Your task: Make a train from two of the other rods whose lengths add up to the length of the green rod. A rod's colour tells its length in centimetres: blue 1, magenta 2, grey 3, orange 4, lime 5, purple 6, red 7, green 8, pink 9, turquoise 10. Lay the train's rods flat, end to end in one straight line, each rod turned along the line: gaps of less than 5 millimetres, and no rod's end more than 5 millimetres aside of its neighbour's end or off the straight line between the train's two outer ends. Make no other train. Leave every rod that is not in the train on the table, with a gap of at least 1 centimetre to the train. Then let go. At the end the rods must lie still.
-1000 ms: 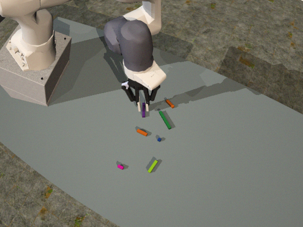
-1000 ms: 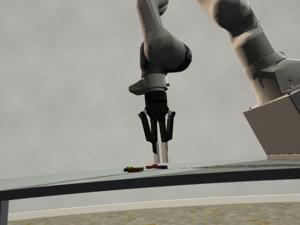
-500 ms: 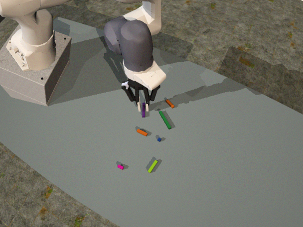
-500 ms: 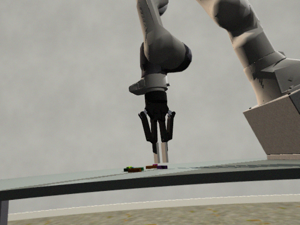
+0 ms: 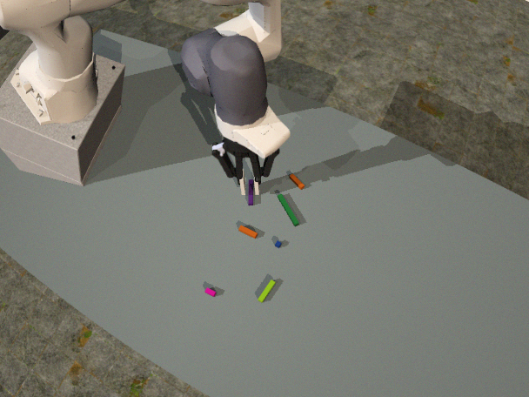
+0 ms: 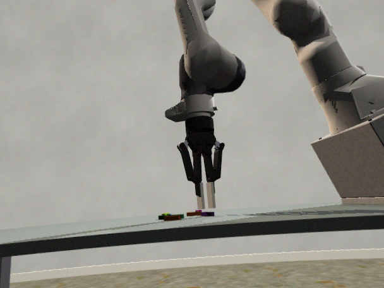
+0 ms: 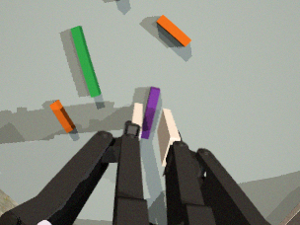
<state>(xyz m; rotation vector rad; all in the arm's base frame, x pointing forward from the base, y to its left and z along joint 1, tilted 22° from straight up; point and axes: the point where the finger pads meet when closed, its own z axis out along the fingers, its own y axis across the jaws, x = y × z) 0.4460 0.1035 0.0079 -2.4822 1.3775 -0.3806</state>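
Now: hand 50 mm above the purple rod. Also, from my hand: lime rod 150 mm ahead, 170 mm to the right, 50 mm below; blue rod 120 mm ahead, 70 mm to the right, 50 mm below; green rod 90 mm ahead, 10 mm to the left, 50 mm below.
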